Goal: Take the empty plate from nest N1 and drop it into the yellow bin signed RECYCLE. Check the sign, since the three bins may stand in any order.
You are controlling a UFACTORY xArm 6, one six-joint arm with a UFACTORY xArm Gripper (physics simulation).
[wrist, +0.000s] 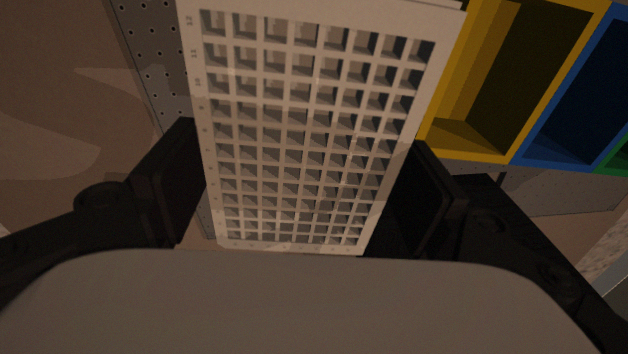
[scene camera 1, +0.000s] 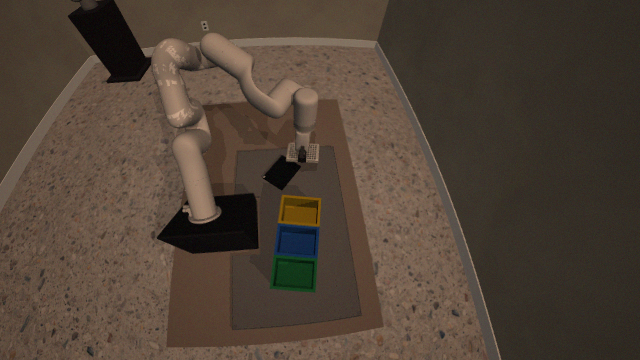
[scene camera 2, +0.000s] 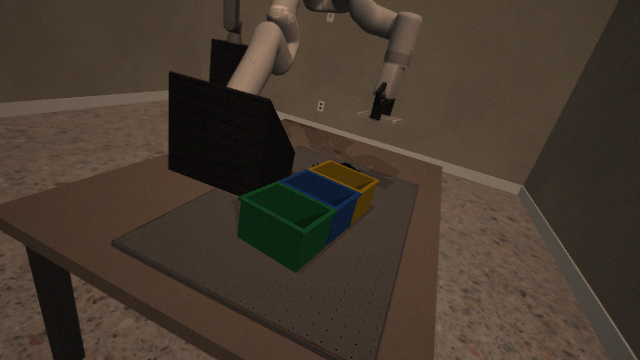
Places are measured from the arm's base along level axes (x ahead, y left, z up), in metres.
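Where they show: gripper, fingertip midpoint: (wrist: pixel 303 158) (scene camera 1: pixel 302 152) (scene camera 2: pixel 379 117); arm's base, link origin: (scene camera 1: pixel 205 215) (scene camera 2: pixel 232 111).
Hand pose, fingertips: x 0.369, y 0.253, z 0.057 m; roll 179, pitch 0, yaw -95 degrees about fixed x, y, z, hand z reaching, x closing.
Observation:
Things, the pixels of their top centre, and the offset from my fingertips. "spot": a spot on its surface instead. Level surfaces: height alone.
- white gridded plate, top centre: (wrist: pixel 304 172) (scene camera 2: pixel 381 114) (scene camera 1: pixel 303 150) 0.000 m ahead, 0.000 m left, 0.011 m up
- black nest, top centre: (scene camera 1: pixel 281 170) 0.101 m back, 0.045 m left, 0.223 m down
- green bin, surface spot: (scene camera 2: pixel 270 230) spot: 0.029 m back, 0.508 m right, 0.183 m down
- board, surface height: 0.245 m down
A white gridded plate (scene camera 1: pixel 313 151) (scene camera 2: pixel 395 120) (wrist: pixel 300 115) hangs between the fingers of my gripper (scene camera 1: pixel 302 154) (scene camera 2: pixel 382 107) (wrist: pixel 303 158), which is shut on its two long sides. The plate is well above the table, near the far end of the perforated board. The black nest (scene camera 1: pixel 281 173) lies on the board, between the held plate and the bins, and shows no plate on it. The yellow bin (scene camera 1: pixel 300 198) (scene camera 2: pixel 367 197) (wrist: pixel 470 154) stands at the nest end of the bin row. No sign on any bin is readable in these views.
The blue bin (scene camera 1: pixel 297 226) (scene camera 2: pixel 341 225) is in the middle and the green bin (scene camera 1: pixel 293 289) (scene camera 2: pixel 270 230) at the near end, side by side on the board (scene camera 1: pixel 300 310). The arm's black pedestal (scene camera 1: pixel 225 215) (scene camera 2: pixel 215 135) stands left of them. Another black stand (scene camera 1: pixel 107 37) is farther back.

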